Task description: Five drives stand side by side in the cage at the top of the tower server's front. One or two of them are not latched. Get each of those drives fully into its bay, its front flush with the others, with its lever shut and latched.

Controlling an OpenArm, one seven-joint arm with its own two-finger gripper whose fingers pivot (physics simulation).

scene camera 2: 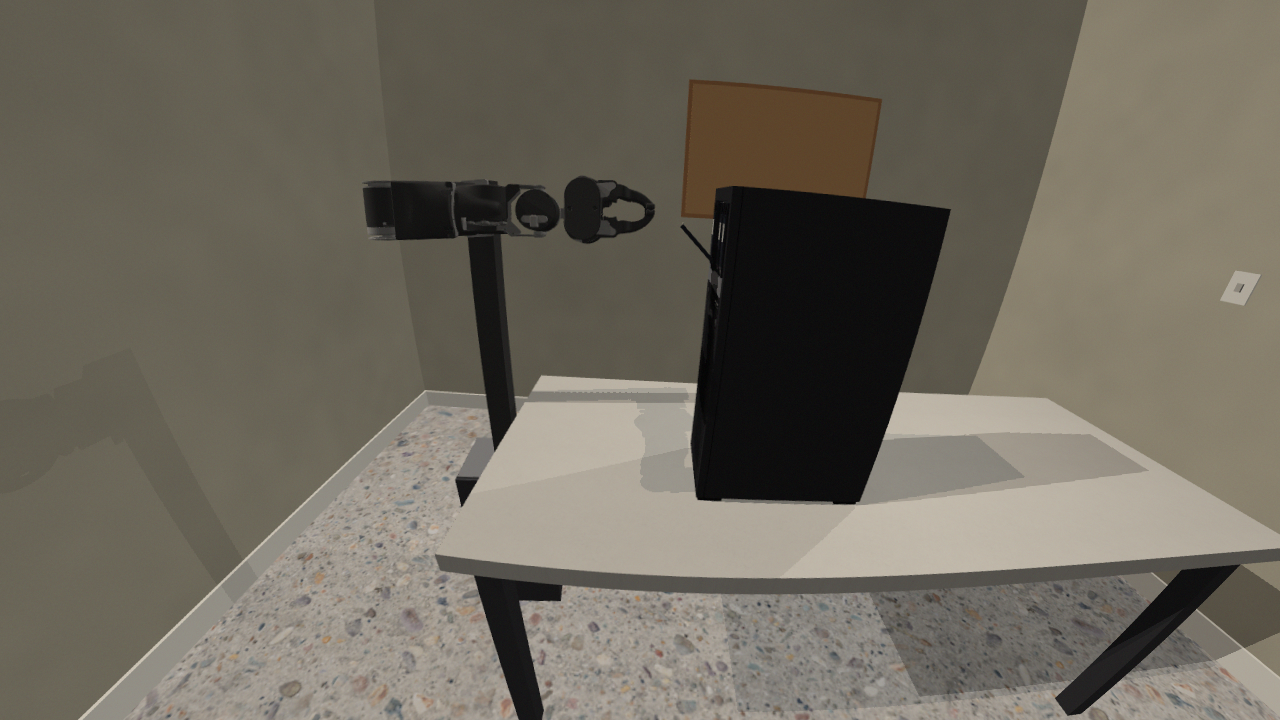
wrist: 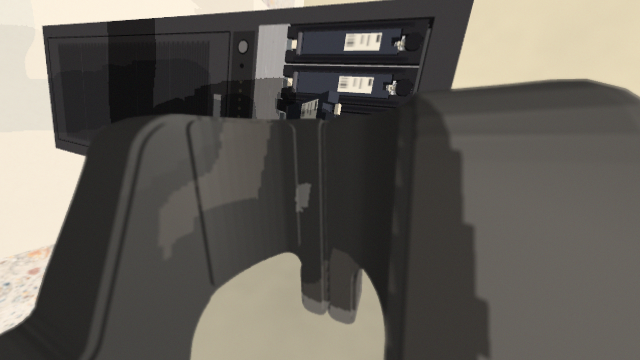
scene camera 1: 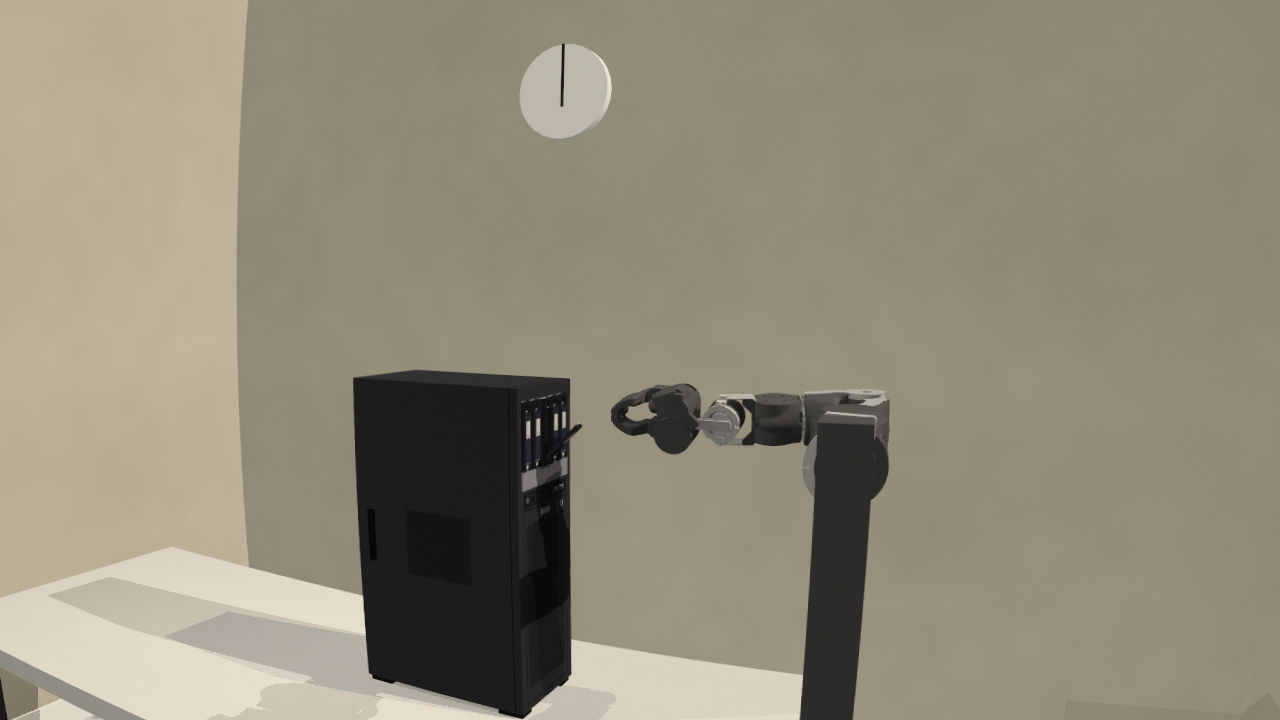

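The black tower server (scene camera 1: 438,501) (scene camera 2: 814,349) stands upright, its drive cage at the top of the front. One lever (scene camera 1: 565,439) (scene camera 2: 696,242) (wrist: 310,107) sticks out and up from the cage, hinged low; it appears to belong to the middle drive. In the wrist view the top drive (wrist: 320,41) and the one below it (wrist: 320,82) have their levers shut against their fronts. The fingers hide the remaining drives there, and how deep the middle drive sits cannot be told. My gripper (scene camera 1: 615,417) (scene camera 2: 651,209) (wrist: 338,214) is shut and empty, in front of the cage, apart from the lever.
The server stands on a white table (scene camera 1: 116,662) (scene camera 2: 572,528). A silver strip (wrist: 270,70) borders the cage's lower end, beside the panel with a round button (wrist: 243,47). The arm's dark post (scene camera 1: 836,573) (scene camera 2: 490,331) stands on the front side of the server.
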